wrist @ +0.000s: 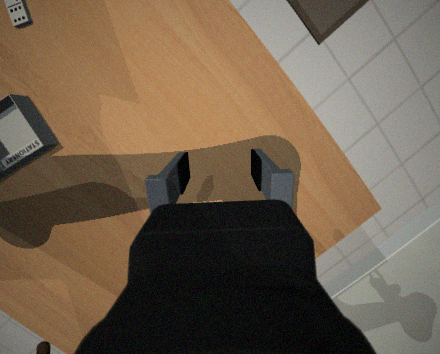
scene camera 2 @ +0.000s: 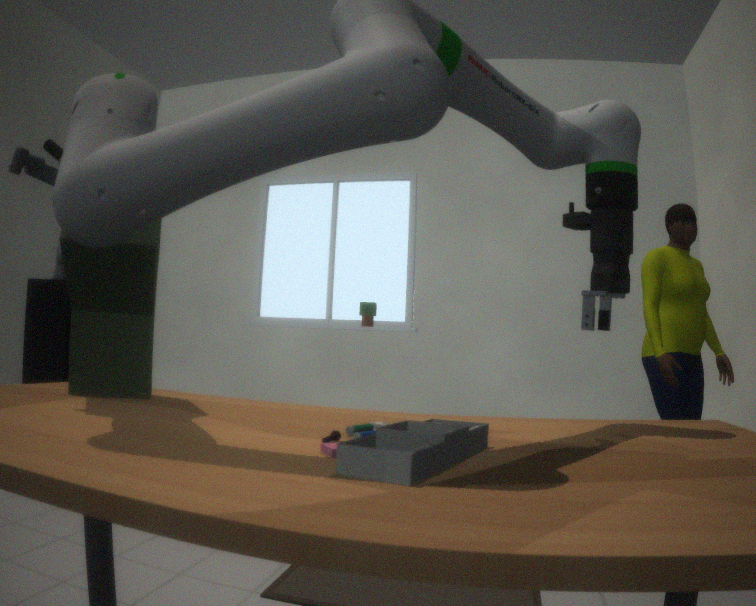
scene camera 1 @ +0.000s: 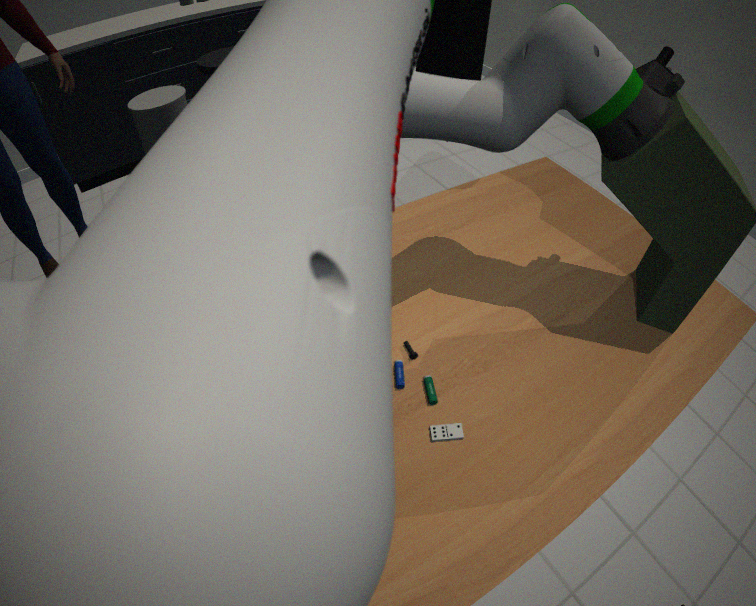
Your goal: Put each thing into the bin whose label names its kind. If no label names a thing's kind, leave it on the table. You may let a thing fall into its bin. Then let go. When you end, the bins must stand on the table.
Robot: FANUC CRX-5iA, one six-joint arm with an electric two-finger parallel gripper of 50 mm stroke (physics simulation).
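Frame: origin at the arm's base, x ahead, y left, z up, level; metres.
Seen in the pictures: gripper, fingertip midpoint: (wrist: 220,163) (scene camera 2: 595,330); arm's base, link origin: (scene camera 1: 637,129).
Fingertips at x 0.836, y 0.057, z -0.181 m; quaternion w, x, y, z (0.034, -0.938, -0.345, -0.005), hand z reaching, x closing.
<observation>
Pixels of each thing's top centre, then the offset from my fingertips to it. Level surfaces: height alone.
- grey bin, top centre: (scene camera 2: 424,426) dy -0.252, dx -0.298, dz -0.130 m
- white domino, top centre: (scene camera 1: 447,431) (wrist: 14,4) dy -0.017, dx -0.350, dz -0.162 m
- green stick-like thing, top centre: (scene camera 2: 359,424) (scene camera 1: 430,387) dy -0.088, dx -0.386, dz -0.155 m
- small black bolt-like thing, top centre: (scene camera 2: 330,432) (scene camera 1: 410,346) dy -0.167, dx -0.418, dz -0.156 m
- pink block, top centre: (scene camera 2: 346,445) dy -0.238, dx -0.391, dz -0.159 m
- wooden table, surface height: dz -0.170 m
My gripper (scene camera 2: 595,321) (wrist: 220,163) is open and empty, high above the table, to the right of the grey bin in the second scene view. The grey bin (scene camera 2: 378,463) (wrist: 42,122) stands on the table; a "STATIONERY" label shows in it in the wrist view. A white domino (scene camera 1: 446,432) (wrist: 19,12) lies flat on the table. A green stick-like thing (scene camera 1: 430,390) (scene camera 2: 360,428) and a blue one (scene camera 1: 399,374) (scene camera 2: 364,434) lie near each other. A small black bolt-like thing (scene camera 1: 410,350) (scene camera 2: 331,436) lies beside them. A pink block (scene camera 2: 329,448) lies by the bin's left end.
The wooden table (scene camera 1: 567,404) (scene camera 2: 252,498) (wrist: 200,100) carries the arm's green base (scene camera 1: 681,208) (scene camera 2: 110,328). The arm hides the left part of the first scene view. A person (scene camera 2: 675,303) stands behind the table.
</observation>
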